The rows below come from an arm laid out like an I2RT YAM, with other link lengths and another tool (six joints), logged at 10 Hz.
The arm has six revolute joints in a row. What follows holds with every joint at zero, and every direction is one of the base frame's. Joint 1 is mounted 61.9 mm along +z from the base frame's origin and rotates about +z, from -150 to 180 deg. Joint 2 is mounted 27.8 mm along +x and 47.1 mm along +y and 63.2 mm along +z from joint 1 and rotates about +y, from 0 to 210 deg. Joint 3 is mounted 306.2 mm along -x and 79.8 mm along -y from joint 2 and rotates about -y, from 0 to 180 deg. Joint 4 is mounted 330.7 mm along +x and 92.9 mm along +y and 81 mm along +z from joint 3 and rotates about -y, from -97 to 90 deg. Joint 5 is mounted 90.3 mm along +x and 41.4 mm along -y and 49.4 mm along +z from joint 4 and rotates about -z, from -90 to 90 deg. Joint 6 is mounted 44.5 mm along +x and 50.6 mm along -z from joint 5 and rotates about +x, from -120 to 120 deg. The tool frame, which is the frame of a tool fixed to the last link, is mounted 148 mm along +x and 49 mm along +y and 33 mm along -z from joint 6; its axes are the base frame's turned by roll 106.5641, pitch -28.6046 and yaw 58.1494 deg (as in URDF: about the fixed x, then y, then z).
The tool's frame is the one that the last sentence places.
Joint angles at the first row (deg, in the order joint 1, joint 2, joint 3, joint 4, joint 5, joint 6):
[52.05 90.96 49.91 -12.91 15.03 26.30]
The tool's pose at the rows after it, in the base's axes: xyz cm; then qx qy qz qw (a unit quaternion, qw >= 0):
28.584 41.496 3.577 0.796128 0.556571 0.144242 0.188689
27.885 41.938 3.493 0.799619 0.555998 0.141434 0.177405
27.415 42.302 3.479 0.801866 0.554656 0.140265 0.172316
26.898 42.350 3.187 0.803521 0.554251 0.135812 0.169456
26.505 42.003 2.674 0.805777 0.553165 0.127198 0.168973
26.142 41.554 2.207 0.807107 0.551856 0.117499 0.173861
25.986 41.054 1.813 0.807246 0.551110 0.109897 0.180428
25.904 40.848 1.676 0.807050 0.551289 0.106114 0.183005
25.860 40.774 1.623 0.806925 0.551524 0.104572 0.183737
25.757 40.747 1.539 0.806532 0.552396 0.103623 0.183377
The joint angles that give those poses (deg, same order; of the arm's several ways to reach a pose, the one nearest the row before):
[52.05 90.91 49.52 -11.77 13.85 27.92]
[52.73 90.91 49.30 -11.79 13.23 29.45]
[53.41 90.98 49.30 -11.88 13.26 30.57]
[53.91 91.00 48.97 -12.08 13.26 31.44]
[54.02 91.00 48.47 -12.58 13.21 32.12]
[54.26 91.00 48.23 -13.63 13.72 32.64]
[54.28 91.00 48.03 -14.48 14.24 32.71]
[54.28 91.00 48.03 -14.98 14.39 32.71]
[54.28 91.00 48.03 -15.18 14.41 32.71]
[54.33 91.00 47.92 -15.18 14.33 32.71]

